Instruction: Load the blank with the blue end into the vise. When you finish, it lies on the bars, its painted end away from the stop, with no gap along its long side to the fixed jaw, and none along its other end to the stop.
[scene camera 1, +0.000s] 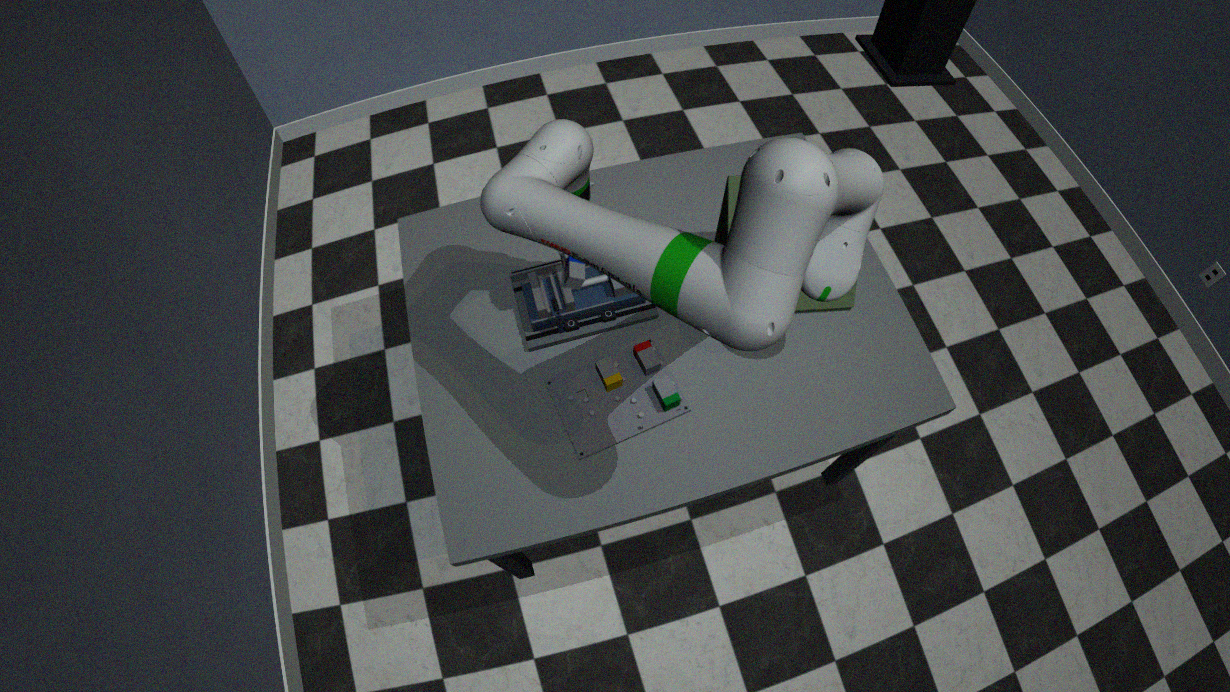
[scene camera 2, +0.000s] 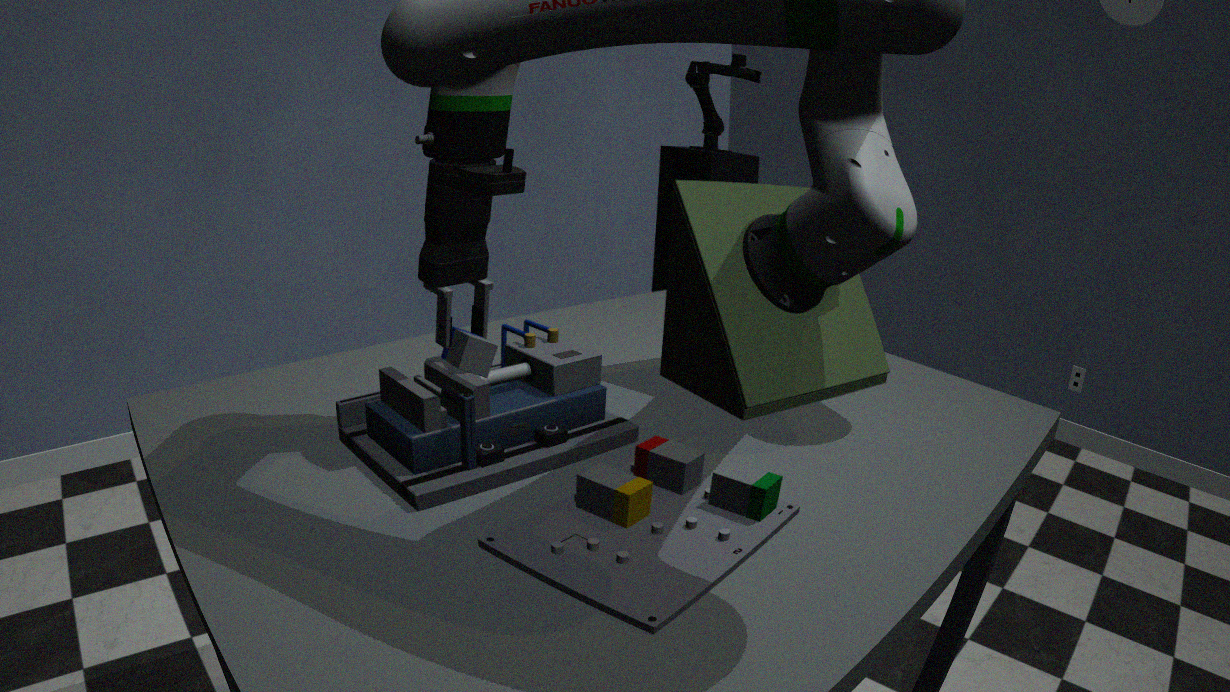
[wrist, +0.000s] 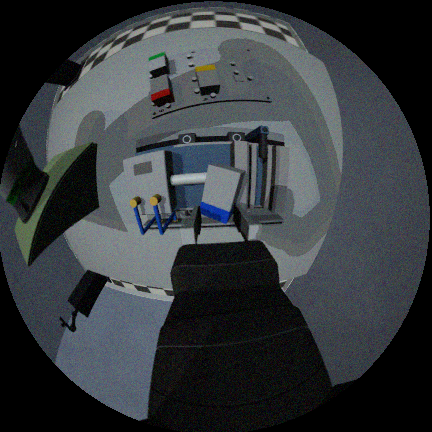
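Observation:
The blank with the blue end (scene camera 1: 575, 277) (scene camera 2: 472, 352) (wrist: 223, 184) is held askew and tilted, blue end towards the back. My gripper (scene camera 2: 461, 331) (wrist: 216, 212) is shut on it near its blue end; the arm largely hides the gripper in scene camera 1. The blank is over the vise (scene camera 2: 516, 421) (wrist: 200, 154), above the rod and the moving jaw (scene camera 2: 471, 394) (wrist: 241, 157). Whether it touches that jaw cannot be told. The fixed jaw (scene camera 2: 409, 400) (wrist: 281, 172) stands beyond the slot with the bars. The blue stop post (scene camera 2: 467, 430) (wrist: 263, 136) is on the front side.
A plate (scene camera 1: 593, 434) (scene camera 2: 653, 593) in front carries blanks with red (scene camera 1: 646, 357) (scene camera 2: 675, 464), yellow (scene camera 1: 609, 374) (scene camera 2: 615, 497) and green (scene camera 1: 666, 392) (scene camera 2: 744, 492) ends. The vise's rod-side block (scene camera 2: 563, 370) (wrist: 147, 182) has upright blue pipes. The green wedge base (scene camera 2: 774, 318) stands right.

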